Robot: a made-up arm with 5 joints.
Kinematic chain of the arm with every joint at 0, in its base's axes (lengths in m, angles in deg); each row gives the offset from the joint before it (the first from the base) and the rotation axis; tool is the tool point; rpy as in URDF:
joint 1: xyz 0 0 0.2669 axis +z
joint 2: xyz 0 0 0 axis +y
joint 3: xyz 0.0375 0 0.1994 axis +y
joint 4: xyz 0.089 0 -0.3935 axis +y
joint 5: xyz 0.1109 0 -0.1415 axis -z
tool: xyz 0 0 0 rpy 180 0 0
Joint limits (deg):
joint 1: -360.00..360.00
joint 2: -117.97..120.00
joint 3: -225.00..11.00
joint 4: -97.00..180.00
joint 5: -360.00..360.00
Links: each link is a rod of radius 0.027 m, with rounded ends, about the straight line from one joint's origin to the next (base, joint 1, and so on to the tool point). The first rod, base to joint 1, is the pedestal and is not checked.
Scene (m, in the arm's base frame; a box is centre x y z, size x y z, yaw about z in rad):
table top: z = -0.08
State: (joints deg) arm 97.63 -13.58 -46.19 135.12 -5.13
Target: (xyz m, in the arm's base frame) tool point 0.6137 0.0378 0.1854
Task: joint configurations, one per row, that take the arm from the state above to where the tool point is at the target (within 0.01 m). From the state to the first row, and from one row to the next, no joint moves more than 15 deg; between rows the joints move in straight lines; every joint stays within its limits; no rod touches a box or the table.
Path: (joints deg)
1: 84.19 -7.49 -53.10 126.31 -5.13
2: 70.74 -1.40 -60.01 117.50 -5.13
3: 57.30 4.69 -66.92 108.69 -5.13
4: 43.86 10.78 -73.83 99.88 -5.13
5: 30.41 16.87 -80.74 91.08 -5.13
6: 16.97 22.96 -87.65 82.27 -5.13
7: 3.52 29.05 -94.56 73.46 -5.13

